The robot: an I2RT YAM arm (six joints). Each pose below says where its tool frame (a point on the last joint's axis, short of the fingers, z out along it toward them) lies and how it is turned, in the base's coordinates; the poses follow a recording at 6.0 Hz.
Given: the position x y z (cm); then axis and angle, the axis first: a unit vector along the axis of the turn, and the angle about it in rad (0 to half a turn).
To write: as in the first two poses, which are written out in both.
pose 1, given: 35.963 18.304 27.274 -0.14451 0.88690 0.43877 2.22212
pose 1, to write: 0.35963 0.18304 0.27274 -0.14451 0.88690 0.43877 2.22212
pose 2, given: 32.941 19.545 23.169 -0.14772 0.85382 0.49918 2.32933
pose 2, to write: 0.32941 0.19545 0.23169 -0.14772 0.85382 0.49918 2.32933
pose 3, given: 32.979 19.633 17.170 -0.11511 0.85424 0.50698 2.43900
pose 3, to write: 0.32979 0.19633 0.17170 -0.11511 0.85424 0.50698 2.43900
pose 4, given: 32.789 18.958 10.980 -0.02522 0.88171 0.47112 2.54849
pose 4, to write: 0.32789 0.18958 0.10980 -0.02522 0.88171 0.47112 2.54849
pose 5, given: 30.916 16.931 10.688 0.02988 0.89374 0.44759 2.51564
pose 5, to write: 0.30916 0.16931 0.10688 0.02988 0.89374 0.44759 2.51564
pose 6, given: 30.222 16.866 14.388 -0.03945 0.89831 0.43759 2.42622
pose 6, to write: 0.30222 0.16866 0.14388 -0.03945 0.89831 0.43759 2.42622
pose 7, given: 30.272 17.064 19.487 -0.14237 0.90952 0.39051 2.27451
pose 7, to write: 0.30272 0.17064 0.19487 -0.14237 0.90952 0.39051 2.27451
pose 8, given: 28.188 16.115 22.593 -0.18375 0.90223 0.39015 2.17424
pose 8, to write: 0.28188 0.16115 0.22593 -0.18375 0.90223 0.39015 2.17424
